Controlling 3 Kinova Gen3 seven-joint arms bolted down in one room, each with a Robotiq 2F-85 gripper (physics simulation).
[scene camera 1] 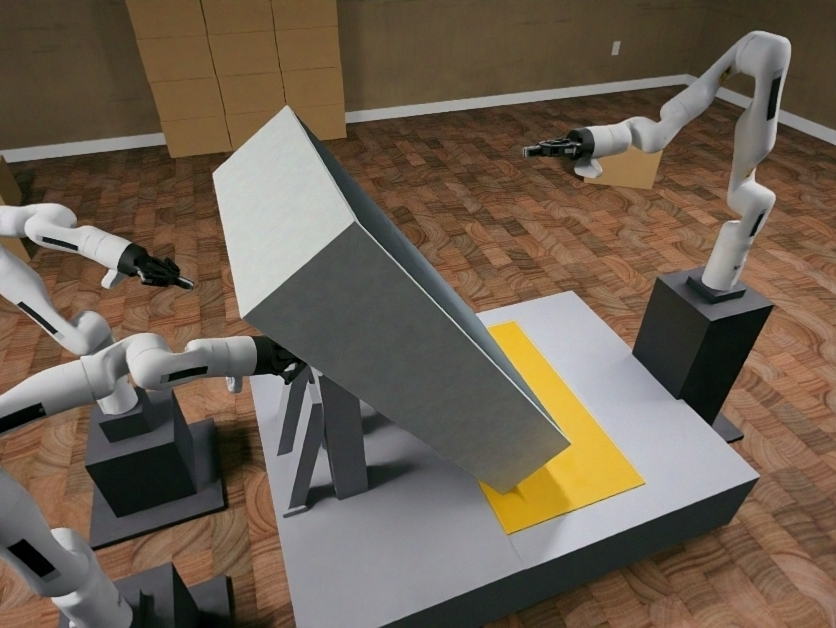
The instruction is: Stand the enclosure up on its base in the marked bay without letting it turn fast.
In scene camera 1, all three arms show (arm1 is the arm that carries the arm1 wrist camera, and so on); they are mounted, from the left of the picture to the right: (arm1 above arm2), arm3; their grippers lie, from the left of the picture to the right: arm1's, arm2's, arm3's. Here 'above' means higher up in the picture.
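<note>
The enclosure (405, 351), a big grey box with an open side facing up and right, is tilted. Its low end is at the left edge of the yellow marked bay (594, 466) and its high end leans up to the left. Arm1's gripper (188, 283) looks shut and is left of the enclosure, apart from it. Arm2's gripper (309, 377) is at the enclosure's lower left underside. Its fingertips are partly hidden, so contact and opening cannot be told. Arm3's gripper (528, 152) looks shut and is in the air right of the enclosure's upper part, apart from it.
A dark upright post (346, 439) and slanted bars (308, 452) stand under the enclosure on the grey platform (405, 540). Dark pedestals (702, 337) (141, 473) carry arms at the right and left. Stacked cartons (250, 74) stand at the back wall; another carton (625, 170) lies behind arm3's gripper.
</note>
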